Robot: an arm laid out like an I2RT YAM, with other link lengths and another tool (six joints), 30 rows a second.
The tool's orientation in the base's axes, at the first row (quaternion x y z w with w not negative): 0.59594, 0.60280, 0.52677, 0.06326
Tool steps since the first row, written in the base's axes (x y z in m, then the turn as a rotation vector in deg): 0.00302, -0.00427, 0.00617, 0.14, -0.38, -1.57; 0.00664, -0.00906, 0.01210, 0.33, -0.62, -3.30; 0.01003, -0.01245, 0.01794, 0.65, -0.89, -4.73; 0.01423, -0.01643, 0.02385, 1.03, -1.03, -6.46; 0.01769, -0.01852, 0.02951, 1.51, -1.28, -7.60; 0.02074, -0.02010, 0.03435, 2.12, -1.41, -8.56; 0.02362, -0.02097, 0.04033, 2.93, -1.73, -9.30; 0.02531, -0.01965, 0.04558, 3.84, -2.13, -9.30; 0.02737, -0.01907, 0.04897, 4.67, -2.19, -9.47; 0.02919, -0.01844, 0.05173, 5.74, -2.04, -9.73; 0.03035, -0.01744, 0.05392, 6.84, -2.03, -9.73; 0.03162, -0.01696, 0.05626, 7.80, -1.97, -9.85
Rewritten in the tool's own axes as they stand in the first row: -0.00080, 0.00748, -0.00296, -1.20, -0.92, 0.57; -0.00231, 0.01533, -0.00568, -2.40, -1.96, 1.33; -0.00270, 0.02259, -0.00775, -3.49, -2.70, 2.03; -0.00375, 0.03058, -0.00960, -4.66, -3.65, 2.97; -0.00325, 0.03741, -0.01081, -5.62, -4.08, 3.67; -0.00268, 0.04326, -0.01166, -6.43, -4.33, 4.44; -0.00087, 0.04961, -0.01273, -7.31, -4.24, 5.16; 0.00258, 0.05409, -0.01310, -7.88, -3.54, 5.58; 0.00433, 0.05769, -0.01280, -8.26, -3.10, 6.20; 0.00583, 0.06067, -0.01237, -8.59, -2.63, 7.15; 0.00750, 0.06272, -0.01196, -8.89, -1.92, 7.93; 0.00881, 0.06508, -0.01182, -9.18, -1.39, 8.69
